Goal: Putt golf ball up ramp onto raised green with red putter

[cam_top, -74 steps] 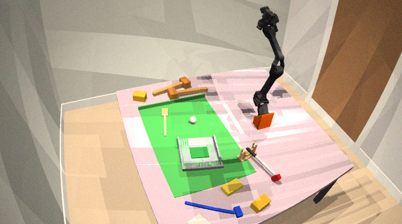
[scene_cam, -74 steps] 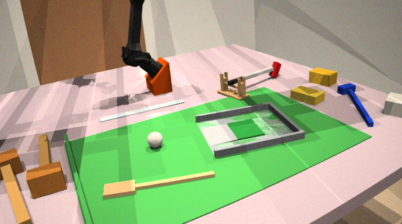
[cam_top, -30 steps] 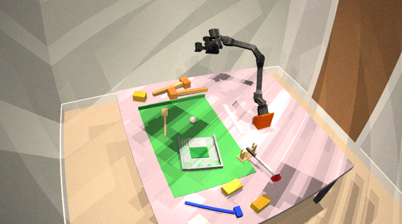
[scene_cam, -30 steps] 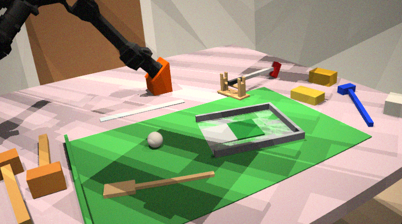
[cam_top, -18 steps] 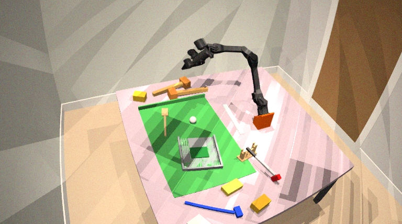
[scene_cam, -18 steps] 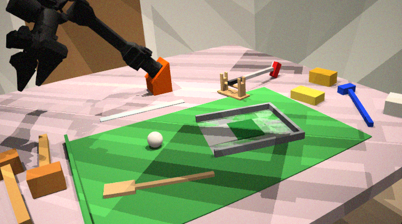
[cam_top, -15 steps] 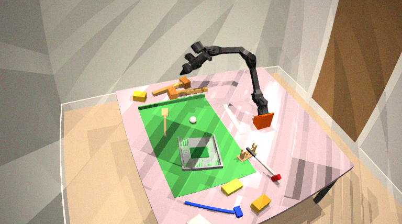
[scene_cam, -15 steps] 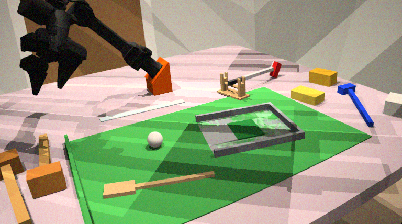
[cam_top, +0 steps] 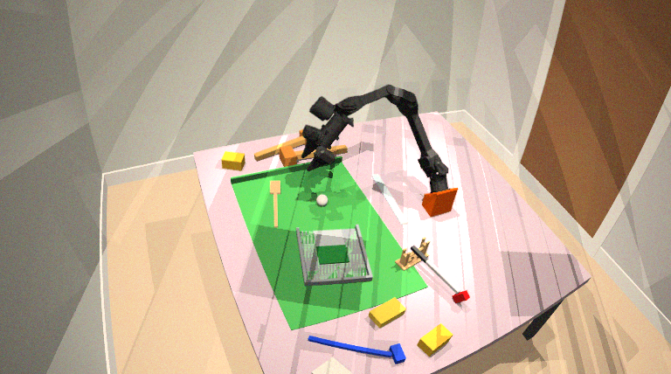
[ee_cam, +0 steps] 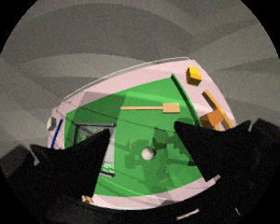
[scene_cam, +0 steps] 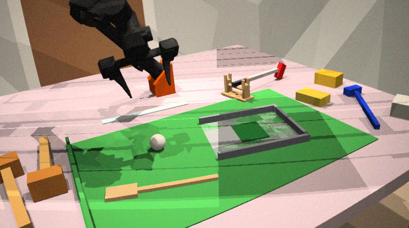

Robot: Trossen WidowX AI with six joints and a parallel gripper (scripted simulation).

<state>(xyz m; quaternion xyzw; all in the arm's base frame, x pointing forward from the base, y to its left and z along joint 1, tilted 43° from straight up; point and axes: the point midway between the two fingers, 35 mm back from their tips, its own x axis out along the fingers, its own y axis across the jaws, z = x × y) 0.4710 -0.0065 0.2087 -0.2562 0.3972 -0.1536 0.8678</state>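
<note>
Right now the red putter is 490 mm to the left of my gripper tip, 330 mm behind it and 150 mm below it. From my gripper tip the other things lie so: white golf ball (170 mm below, 70 mm behind, 10 mm to the left); then blue hammer (660 mm to the left, 180 mm below, 20 mm ahead); then wooden rack (370 mm to the left, 280 mm behind, 160 mm below).
</note>
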